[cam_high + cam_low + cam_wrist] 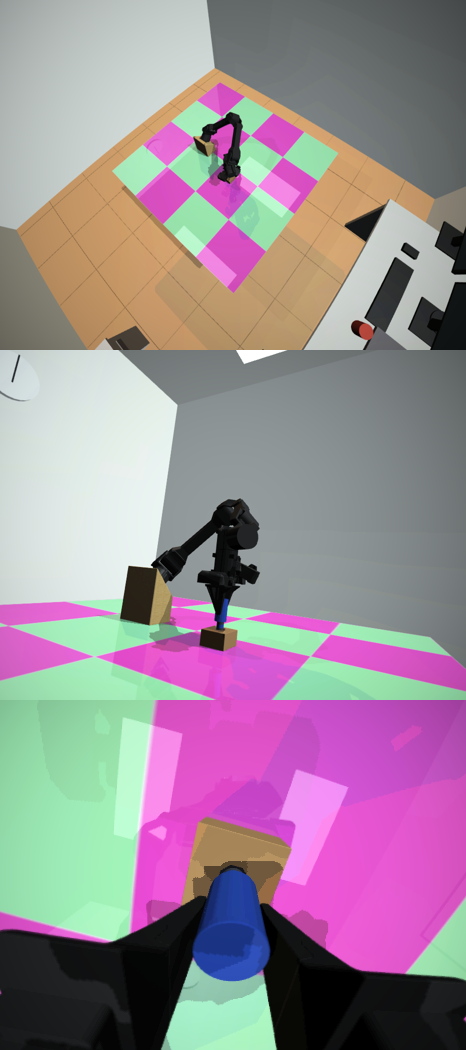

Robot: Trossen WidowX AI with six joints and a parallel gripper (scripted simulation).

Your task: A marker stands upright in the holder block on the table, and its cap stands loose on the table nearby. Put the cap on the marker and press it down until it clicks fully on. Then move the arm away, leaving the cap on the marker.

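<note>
My gripper tip is 10 mm below the blue marker cap. Also, from my gripper tip: wooden holder block 60 mm below.
</note>
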